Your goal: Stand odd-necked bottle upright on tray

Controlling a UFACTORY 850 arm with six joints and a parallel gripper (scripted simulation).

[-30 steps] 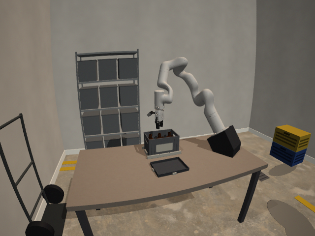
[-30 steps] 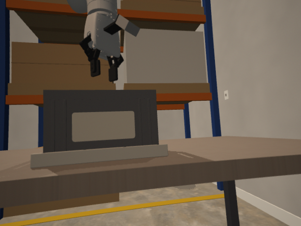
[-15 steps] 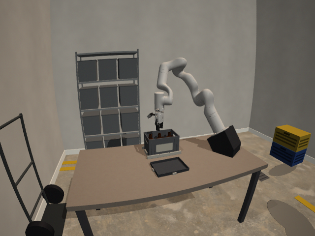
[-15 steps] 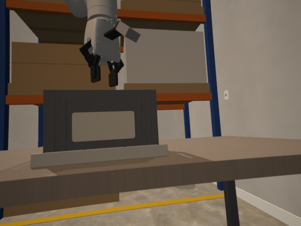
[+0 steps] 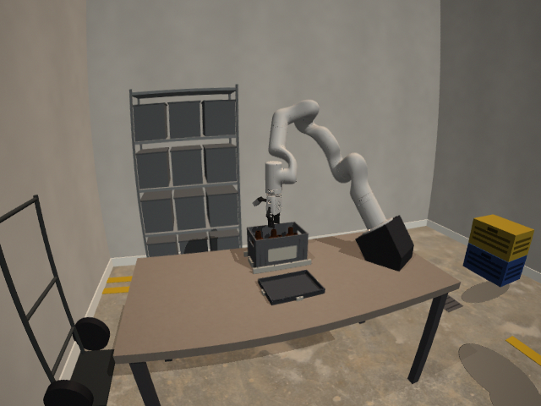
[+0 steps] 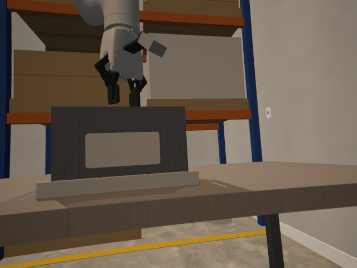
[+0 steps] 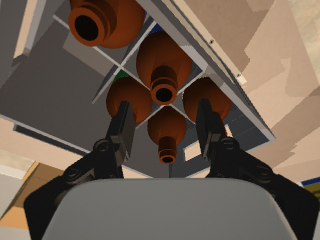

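My gripper is now 10 mm short of the dark grey crate, 40 mm to the right of it and 120 mm above it. Also, from my hand: black tray (100 mm ahead, 310 mm to the left, 190 mm below); bottle (90 mm behind, 20 mm to the left, 120 mm below).
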